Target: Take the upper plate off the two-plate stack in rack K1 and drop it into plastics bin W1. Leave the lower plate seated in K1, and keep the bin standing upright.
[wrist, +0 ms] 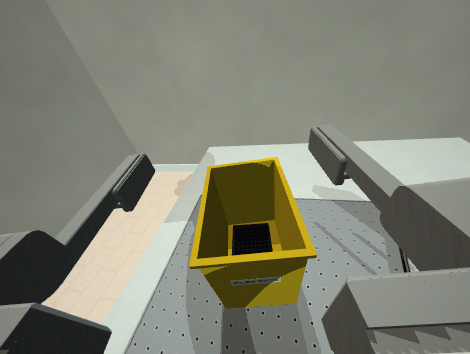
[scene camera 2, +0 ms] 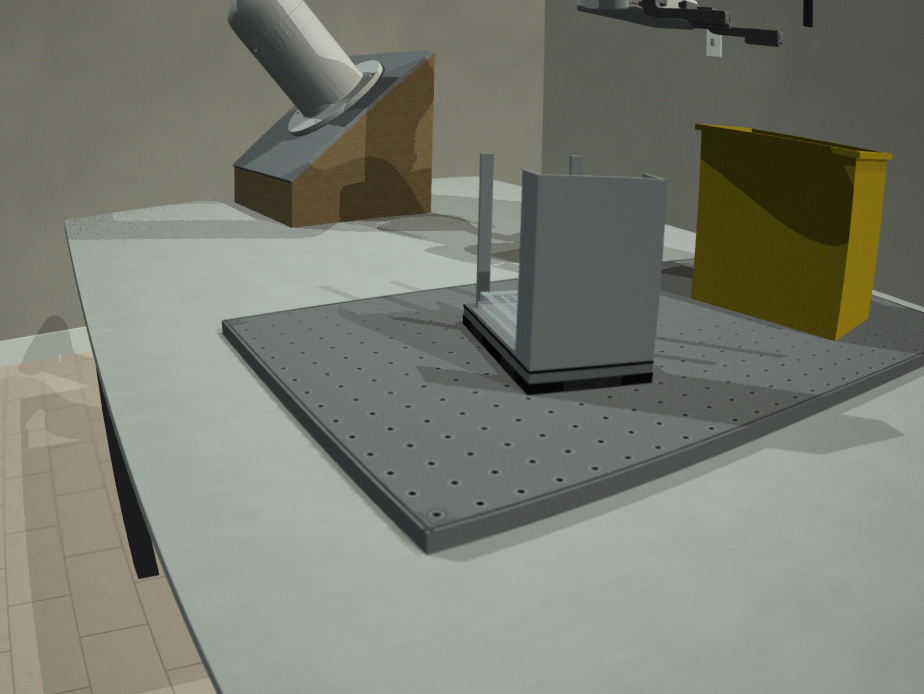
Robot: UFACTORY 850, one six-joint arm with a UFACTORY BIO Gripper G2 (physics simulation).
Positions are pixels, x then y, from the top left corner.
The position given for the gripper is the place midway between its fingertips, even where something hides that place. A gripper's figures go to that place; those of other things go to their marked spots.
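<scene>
Gripper point(wrist: 226, 150), 13 cm from the lens. Yellow plastics bin W1 point(wrist: 251, 192), 35 cm from the lens. Black plate point(wrist: 251, 238), 39 cm from the lens.
</scene>
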